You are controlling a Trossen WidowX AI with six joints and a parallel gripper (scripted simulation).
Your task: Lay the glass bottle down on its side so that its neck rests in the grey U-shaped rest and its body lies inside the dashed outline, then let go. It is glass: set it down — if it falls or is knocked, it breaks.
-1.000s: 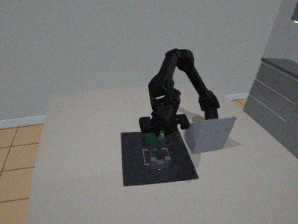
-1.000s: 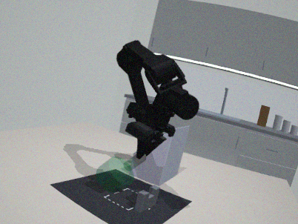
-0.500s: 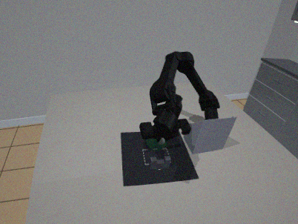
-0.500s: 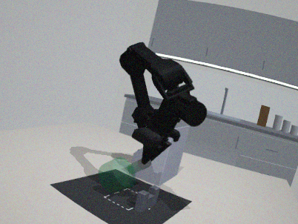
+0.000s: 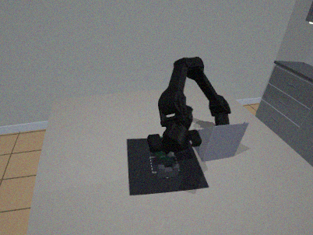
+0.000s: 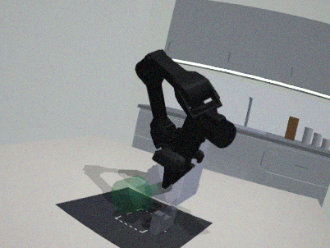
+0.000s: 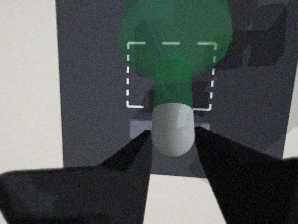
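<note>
My gripper tip is now 1 cm past the green glass bottle, 4 cm to the left of it and 3 cm above it. The rest, counted from my gripper tip: dark mat: 2 cm behind, 6 cm to the right, 12 cm below.
</note>
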